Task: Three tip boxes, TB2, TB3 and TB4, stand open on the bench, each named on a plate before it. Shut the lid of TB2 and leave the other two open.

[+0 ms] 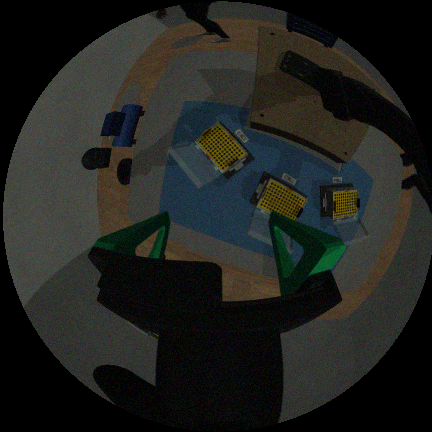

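Seen in the pictures: gripper, fingertip midpoint: (218, 216); arm's base at its link origin: (324, 82).
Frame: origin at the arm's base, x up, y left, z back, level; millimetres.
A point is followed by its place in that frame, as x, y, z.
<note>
Three dark tip boxes with yellow racks stand on the blue mat (200, 220) {-193, -111, -515}, each with a clear lid hanging open. One tip box (221, 146) {-135, -144, -267} is at the upper left, with its lid (197, 167) {-93, -163, -340} to the lower left. A second tip box (281, 198) {-136, 60, -307} is right of the middle; its lid (262, 227) {-90, 48, -389} is partly hidden by the right finger. A third tip box (345, 203) {-136, 256, -194} is at the right, its lid (352, 231) {-88, 310, -246} below it. The name plates (241, 135) {-191, -121, -206} (289, 178) {-191, 64, -246} (337, 180) {-191, 218, -142} are too small to read surely. My gripper (218, 216) {122, -50, -330} is open and empty, above the bench's near side.
A brown board or platform (295, 110) {-79, -24, -93} stands behind the boxes, with a black arm (345, 95) {113, 9, -121} reaching over it. A blue cylinder object (127, 125) and dark round items (97, 158) lie at the left edge. A dark figure-like shape (202, 17) shows at the top.
</note>
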